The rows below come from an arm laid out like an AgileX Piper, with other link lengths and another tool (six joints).
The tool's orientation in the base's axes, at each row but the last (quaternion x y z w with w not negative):
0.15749, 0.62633, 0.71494, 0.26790
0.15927, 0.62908, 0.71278, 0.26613
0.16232, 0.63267, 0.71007, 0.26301
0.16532, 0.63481, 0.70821, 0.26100
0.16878, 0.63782, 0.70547, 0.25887
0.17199, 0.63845, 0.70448, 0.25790
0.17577, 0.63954, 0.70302, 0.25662
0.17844, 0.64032, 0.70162, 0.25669
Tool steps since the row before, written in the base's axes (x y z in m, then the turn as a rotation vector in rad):
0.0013, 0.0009, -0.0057, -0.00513, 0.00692, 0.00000
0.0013, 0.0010, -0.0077, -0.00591, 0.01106, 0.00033
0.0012, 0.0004, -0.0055, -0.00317, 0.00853, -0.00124
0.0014, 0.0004, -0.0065, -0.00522, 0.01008, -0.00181
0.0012, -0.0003, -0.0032, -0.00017, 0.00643, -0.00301
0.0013, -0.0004, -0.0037, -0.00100, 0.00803, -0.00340
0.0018, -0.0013, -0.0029, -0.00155, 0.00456, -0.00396
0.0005, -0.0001, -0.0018, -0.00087, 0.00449, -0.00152
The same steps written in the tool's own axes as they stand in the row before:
0.0001, -0.0059, 0.0005, 0.00816, 0.00046, 0.00274
0.0004, -0.0079, 0.0003, 0.01115, 0.00064, 0.00571
-0.0002, -0.0056, 0.0002, 0.00763, -0.00121, 0.00497
-0.0003, -0.0067, 0.0002, 0.01024, -0.00153, 0.00499
-0.0009, -0.0033, 0.0000, 0.00415, -0.00328, 0.00474
-0.0010, -0.0038, 0.0000, 0.00578, -0.00363, 0.00551
-0.0020, -0.0030, -0.0004, 0.00424, -0.00394, 0.00232
-0.0003, -0.0018, 0.0000, 0.00346, -0.00161, 0.00294

